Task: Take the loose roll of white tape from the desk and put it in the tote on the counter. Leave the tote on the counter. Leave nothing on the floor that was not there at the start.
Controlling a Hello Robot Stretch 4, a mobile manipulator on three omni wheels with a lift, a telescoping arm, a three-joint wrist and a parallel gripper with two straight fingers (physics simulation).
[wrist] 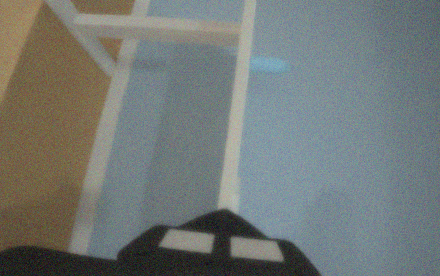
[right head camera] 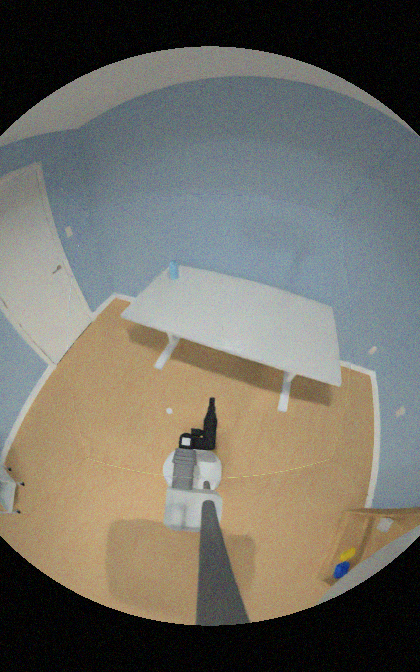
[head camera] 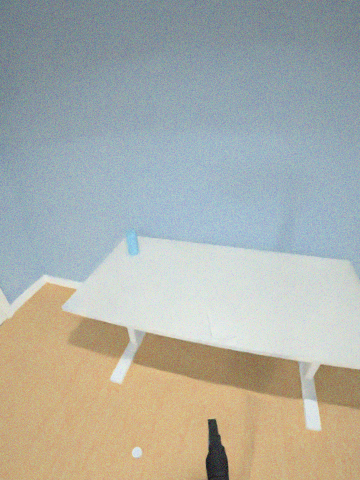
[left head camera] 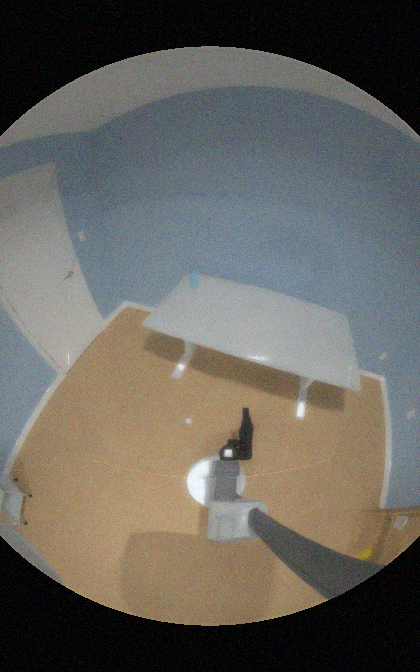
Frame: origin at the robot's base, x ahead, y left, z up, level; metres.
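Seen in the pictures: gripper, fingertip midpoint: [wrist: 222, 228] [head camera: 211, 419].
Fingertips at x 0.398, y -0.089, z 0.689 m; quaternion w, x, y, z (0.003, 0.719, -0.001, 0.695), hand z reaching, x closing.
Observation:
Pixels of each thing's top centre, then the offset from my fingertips to it.
- faint white shape, middle of its top: [wrist: 237, 210] [head camera: 221, 323] 0.382 m ahead, 0.089 m right, 0.013 m up
- small white round thing, middle of its top: [head camera: 136, 452] 0.089 m ahead, 0.349 m left, 0.692 m down
- light blue cylinder, middle of its top: [wrist: 288, 67] [head camera: 130, 230] 0.985 m ahead, 0.377 m left, 0.169 m up
The white desk [head camera: 280, 295] [left head camera: 300, 330] [right head camera: 280, 325] [wrist: 236, 120] stands against the blue wall. A faint white shape [head camera: 221, 327] lies at its front edge, barely distinct from the top; I cannot tell for sure that it is the tape roll. A small white round thing [head camera: 137, 452] [left head camera: 188, 421] [right head camera: 169, 411] lies on the floor left of my gripper. My gripper [head camera: 212, 421] [left head camera: 245, 410] [right head camera: 212, 400] [wrist: 222, 228] is shut and empty, over the floor, short of the desk's front edge. I cannot make out the tote or the counter.
A light blue cylinder [head camera: 132, 243] [left head camera: 194, 279] [right head camera: 173, 270] [wrist: 270, 64] stands at the desk's back left corner. Desk feet [head camera: 311, 407] [right head camera: 284, 397] reach forward. A door [right head camera: 35, 270] is at left. Yellow [right head camera: 348, 554] and blue [right head camera: 342, 569] things are in a wooden unit at lower right.

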